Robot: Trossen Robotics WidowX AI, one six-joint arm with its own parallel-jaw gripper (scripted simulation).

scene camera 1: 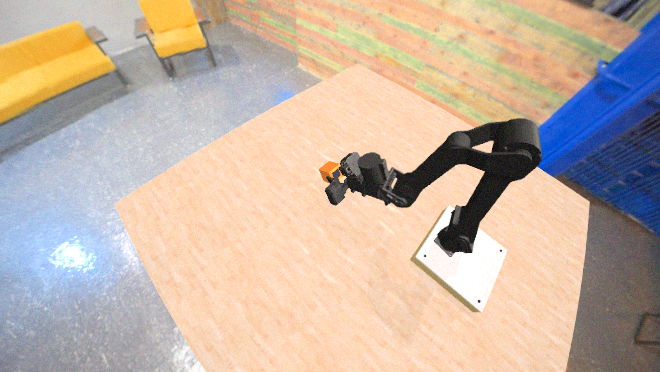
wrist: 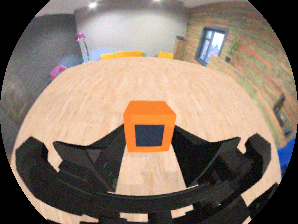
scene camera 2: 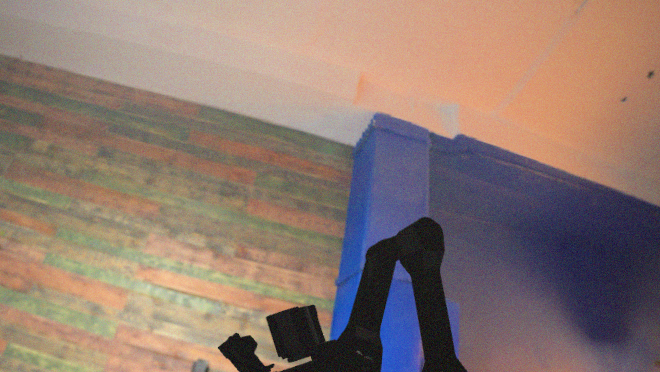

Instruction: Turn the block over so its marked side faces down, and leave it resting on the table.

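The gripper holds an orange block. The wrist view shows the gripper as well.
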